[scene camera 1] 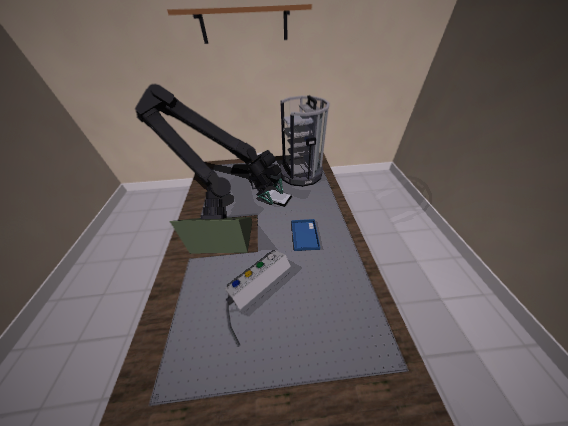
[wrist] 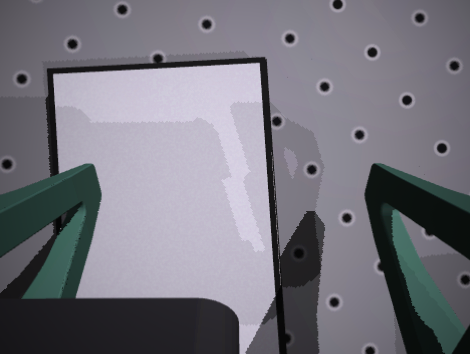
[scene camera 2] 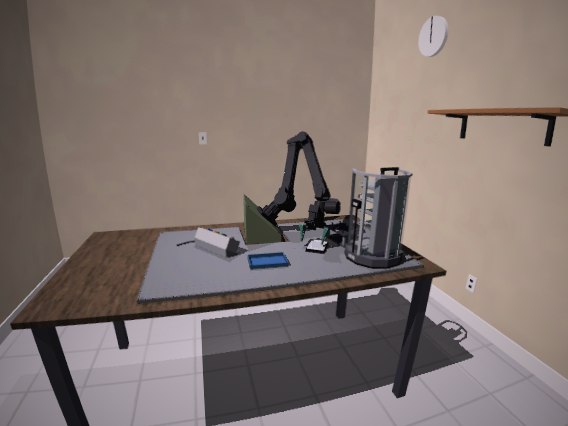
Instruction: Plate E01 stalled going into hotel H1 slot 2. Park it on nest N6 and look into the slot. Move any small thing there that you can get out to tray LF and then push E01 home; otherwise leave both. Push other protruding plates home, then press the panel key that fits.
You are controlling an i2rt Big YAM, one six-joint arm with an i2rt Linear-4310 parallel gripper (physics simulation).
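Pixels of known places: gripper, fingertip midpoint: (scene camera 1: 277, 198) (wrist: 233, 178) (scene camera 2: 311, 243); arm's base, origin of the base link: (scene camera 1: 214, 218) (scene camera 2: 266, 217).
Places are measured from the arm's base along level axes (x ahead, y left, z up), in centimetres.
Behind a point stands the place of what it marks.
Observation:
A white, black-edged plate (scene camera 1: 283, 198) @(x 31.5, y 15.0, z -6.4 cm) (scene camera 2: 316, 245) @(x 29.5, y 16.5, z -6.4 cm) (wrist: 160, 200) @(x 29.5, y 17.0, z -6.4 cm) lies low at the mat; no label is readable, and any nest under it is hidden. My gripper (scene camera 1: 273, 192) @(x 28.5, y 14.3, z -5.3 cm) (scene camera 2: 313, 241) @(x 28.5, y 14.3, z -5.3 cm) (wrist: 233, 178) @(x 28.5, y 14.3, z -5.3 cm) is open and empty above it. In the wrist view the left finger overlaps the plate and the right finger is beyond its right edge. The round hotel (scene camera 1: 292, 145) @(x 38.4, y 27.7, z 15.4 cm) (scene camera 2: 375, 260) @(x 55.7, y 31.1, z -4.3 cm) stands beside it with several shelves; slot contents are unclear. A blue tray (scene camera 1: 305, 236) @(x 37.7, y -9.9, z -7.6 cm) (scene camera 2: 268, 260) @(x 36.5, y -8.4, z -7.6 cm) bears a white label. The key panel (scene camera 1: 266, 285) @(x 19.6, y -31.3, z -3.5 cm) (scene camera 2: 212, 242) @(x 20.9, y -30.1, z -3.3 cm) has blue, yellow, green and white keys.
A green wedge-shaped screen (scene camera 1: 210, 237) @(x 0.2, y -11.5, z 1.4 cm) (scene camera 2: 260, 227) @(x 13.5, y -6.3, z -0.8 cm) stands near the arm base. The panel's cable (scene camera 1: 230, 325) @(x 7.2, y -40.6, z -7.4 cm) trails over the perforated mat (scene camera 1: 300, 350) @(x 27.5, y -50.1, z -7.8 cm) (scene camera 2: 200, 285) @(x 50.0, y -37.2, z -7.8 cm). A wooden wall shelf (scene camera 1: 240, 9) (scene camera 2: 500, 112) is high above the table (scene camera 1: 150, 320) @(x -19.2, y -34.5, z -9.1 cm) (scene camera 2: 80, 280) @(x 33.9, y -83.0, z -9.1 cm).

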